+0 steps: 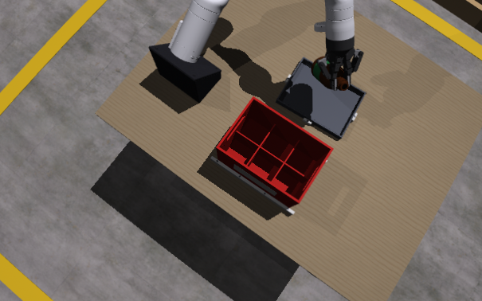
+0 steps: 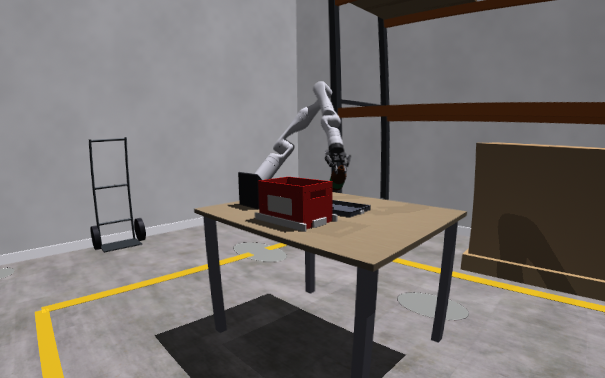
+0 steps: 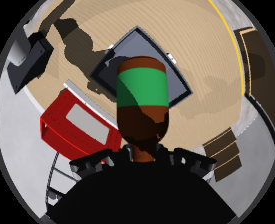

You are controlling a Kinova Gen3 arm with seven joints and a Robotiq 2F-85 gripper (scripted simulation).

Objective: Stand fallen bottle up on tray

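Now: hand 30 mm past the bottle, 20 mm to the right of it and 30 mm above it. Round my hand: tray 30 mm behind, 20 mm to the left, 190 mm below; then red crate 10 mm behind, 270 mm to the right, 120 mm below.
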